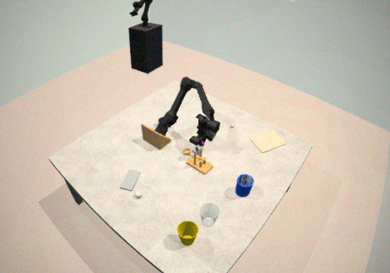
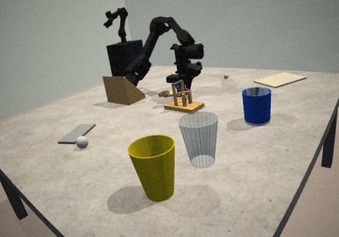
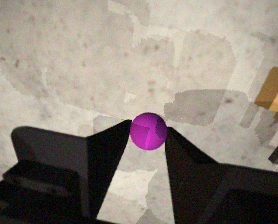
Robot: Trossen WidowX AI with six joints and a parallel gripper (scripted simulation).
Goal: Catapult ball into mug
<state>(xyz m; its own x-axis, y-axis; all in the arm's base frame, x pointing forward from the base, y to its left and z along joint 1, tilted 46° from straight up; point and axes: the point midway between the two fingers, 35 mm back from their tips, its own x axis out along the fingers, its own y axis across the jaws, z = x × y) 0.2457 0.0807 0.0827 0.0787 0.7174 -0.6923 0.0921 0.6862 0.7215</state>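
The green ball lies 6 cm to the left of my gripper tip and 3 cm behind it. From my gripper tip the other things lie so: blue mug (39 cm ahead, 19 cm to the right, 2 cm above); wooden catapult (13 cm to the right, 5 cm ahead, 4 cm above); purple ball (1 cm above).
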